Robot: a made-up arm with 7 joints.
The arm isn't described. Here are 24 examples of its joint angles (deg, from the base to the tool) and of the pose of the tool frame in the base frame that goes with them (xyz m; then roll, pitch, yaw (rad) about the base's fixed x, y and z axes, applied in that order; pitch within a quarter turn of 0, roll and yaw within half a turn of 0).
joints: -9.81 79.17 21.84 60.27 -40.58 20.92 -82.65
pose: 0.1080 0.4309 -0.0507 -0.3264 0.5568 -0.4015
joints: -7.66 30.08 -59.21 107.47 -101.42 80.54 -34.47
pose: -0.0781 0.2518 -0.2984 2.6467 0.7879 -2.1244
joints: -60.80 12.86 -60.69 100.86 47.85 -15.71 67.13
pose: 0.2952 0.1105 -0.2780 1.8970 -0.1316 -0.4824
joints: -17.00 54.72 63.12 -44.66 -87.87 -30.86 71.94
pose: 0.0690 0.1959 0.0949 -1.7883 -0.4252 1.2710
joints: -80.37 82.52 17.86 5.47 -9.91 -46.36 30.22
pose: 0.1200 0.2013 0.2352 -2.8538 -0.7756 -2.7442
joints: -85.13 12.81 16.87 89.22 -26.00 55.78 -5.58
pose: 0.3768 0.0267 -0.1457 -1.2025 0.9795 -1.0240
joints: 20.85 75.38 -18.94 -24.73 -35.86 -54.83 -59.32
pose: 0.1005 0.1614 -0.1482 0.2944 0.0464 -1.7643
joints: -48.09 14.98 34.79 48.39 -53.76 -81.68 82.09
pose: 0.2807 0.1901 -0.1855 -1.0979 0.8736 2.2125
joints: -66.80 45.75 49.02 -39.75 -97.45 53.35 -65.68
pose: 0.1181 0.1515 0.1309 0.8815 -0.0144 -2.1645
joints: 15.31 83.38 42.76 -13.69 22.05 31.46 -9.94
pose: 0.1839 0.2610 0.0533 1.7453 -0.2328 0.4866
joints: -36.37 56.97 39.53 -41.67 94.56 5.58 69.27
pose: 0.1317 0.1566 0.1082 -1.8607 -0.1759 -2.0930
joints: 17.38 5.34 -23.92 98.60 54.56 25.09 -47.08
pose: -0.2355 0.1133 -0.3202 -2.1896 -0.0358 3.0015
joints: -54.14 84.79 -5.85 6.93 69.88 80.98 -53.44
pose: 0.2151 0.2448 0.1305 1.1584 -0.2041 1.4375
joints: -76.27 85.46 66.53 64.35 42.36 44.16 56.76
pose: 0.1025 0.4239 0.0883 0.2996 0.1286 2.5066
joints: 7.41 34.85 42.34 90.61 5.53 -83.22 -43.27
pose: -0.0889 0.2874 -0.2778 0.5159 0.5175 -0.0087
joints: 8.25 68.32 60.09 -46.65 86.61 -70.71 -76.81
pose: 0.1197 0.1670 0.0375 -2.5755 -0.0138 0.8864
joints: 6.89 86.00 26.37 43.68 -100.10 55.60 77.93
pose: 0.1303 0.3907 -0.0286 0.8901 0.4483 2.2476
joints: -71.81 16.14 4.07 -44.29 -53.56 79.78 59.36
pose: 0.1935 0.0011 0.0821 0.0445 -0.3121 0.0169
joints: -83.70 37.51 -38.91 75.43 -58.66 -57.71 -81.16
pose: 0.3880 0.1588 -0.0204 0.9004 -0.1067 -1.2998
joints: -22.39 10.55 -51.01 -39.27 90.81 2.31 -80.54
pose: 0.1244 -0.0844 -0.0904 1.8422 0.7511 -0.7620
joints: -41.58 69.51 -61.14 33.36 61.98 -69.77 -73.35
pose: 0.2111 0.2385 -0.1985 -1.1642 0.6066 2.1188
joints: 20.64 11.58 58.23 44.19 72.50 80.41 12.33
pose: -0.1692 0.2419 -0.2633 2.4641 -0.4412 2.5458
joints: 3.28 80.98 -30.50 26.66 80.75 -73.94 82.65
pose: 0.0742 0.3157 -0.1876 1.0272 0.2026 -1.1447
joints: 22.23 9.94 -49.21 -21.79 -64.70 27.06 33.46
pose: 0.0105 -0.0773 -0.2203 -1.5558 0.8023 -1.2440
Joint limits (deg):
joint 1: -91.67..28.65
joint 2: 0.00..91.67
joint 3: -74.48..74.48
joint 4: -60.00..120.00
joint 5: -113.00..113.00
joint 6: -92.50..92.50
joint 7: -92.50..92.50
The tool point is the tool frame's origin. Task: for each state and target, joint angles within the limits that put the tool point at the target. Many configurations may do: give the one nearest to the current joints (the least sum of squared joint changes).
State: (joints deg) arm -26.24 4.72 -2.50 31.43 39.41 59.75 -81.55
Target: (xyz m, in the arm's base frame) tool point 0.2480 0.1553 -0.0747
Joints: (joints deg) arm -31.46 23.17 13.08 -18.46 47.82 61.26 -81.55
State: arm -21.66 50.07 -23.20 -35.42 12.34 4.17 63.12
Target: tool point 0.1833 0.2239 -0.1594
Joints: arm 0.88 69.12 -11.55 -5.60 12.48 10.36 63.12
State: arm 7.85 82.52 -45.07 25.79 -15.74 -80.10 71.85
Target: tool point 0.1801 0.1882 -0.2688
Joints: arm -21.90 48.97 -46.06 40.53 -16.69 -63.98 71.85
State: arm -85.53 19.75 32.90 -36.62 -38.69 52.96 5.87
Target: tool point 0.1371 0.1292 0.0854
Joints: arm -68.96 15.83 49.11 -57.06 -38.14 51.87 5.87
